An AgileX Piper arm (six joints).
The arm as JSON. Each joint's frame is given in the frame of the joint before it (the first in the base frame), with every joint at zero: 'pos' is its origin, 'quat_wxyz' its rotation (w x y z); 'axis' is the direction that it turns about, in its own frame. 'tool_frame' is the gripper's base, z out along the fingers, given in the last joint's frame.
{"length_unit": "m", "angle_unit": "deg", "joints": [
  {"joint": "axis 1", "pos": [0.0, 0.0, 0.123], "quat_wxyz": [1.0, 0.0, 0.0, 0.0], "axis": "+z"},
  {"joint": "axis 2", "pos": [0.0, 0.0, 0.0], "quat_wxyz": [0.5, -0.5, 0.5, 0.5], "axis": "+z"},
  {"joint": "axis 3", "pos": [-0.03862, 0.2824, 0.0], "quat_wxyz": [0.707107, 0.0, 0.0, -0.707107], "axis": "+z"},
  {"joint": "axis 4", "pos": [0.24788, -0.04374, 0.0], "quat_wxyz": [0.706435, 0.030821, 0.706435, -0.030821], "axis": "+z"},
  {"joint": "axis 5", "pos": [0.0, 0.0, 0.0], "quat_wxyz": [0.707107, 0.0, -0.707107, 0.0], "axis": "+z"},
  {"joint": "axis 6", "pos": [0.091, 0.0, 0.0], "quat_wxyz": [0.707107, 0.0, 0.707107, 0.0], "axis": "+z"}
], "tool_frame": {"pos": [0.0, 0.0, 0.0], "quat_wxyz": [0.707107, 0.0, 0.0, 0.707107]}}
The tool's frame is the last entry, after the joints.
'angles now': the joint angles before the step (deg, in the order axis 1, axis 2, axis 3, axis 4, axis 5, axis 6). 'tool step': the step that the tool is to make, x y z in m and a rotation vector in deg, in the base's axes. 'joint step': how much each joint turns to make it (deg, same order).
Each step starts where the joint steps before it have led.
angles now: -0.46 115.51 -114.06 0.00 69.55 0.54
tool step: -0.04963 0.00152 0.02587 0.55 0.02 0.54
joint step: 0.00 -11.28 11.31 0.77 0.00 -0.54
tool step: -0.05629 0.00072 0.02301 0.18 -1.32 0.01
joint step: 0.00 -12.00 10.69 0.19 -0.01 0.00
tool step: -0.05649 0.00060 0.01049 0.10 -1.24 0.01
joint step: 0.00 -11.56 10.32 0.11 0.01 0.00
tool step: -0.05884 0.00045 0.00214 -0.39 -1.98 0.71
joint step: -0.01 -12.14 10.12 0.00 0.05 -0.81
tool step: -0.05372 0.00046 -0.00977 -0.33 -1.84 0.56
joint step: 0.01 -11.59 9.71 0.00 0.04 -0.63
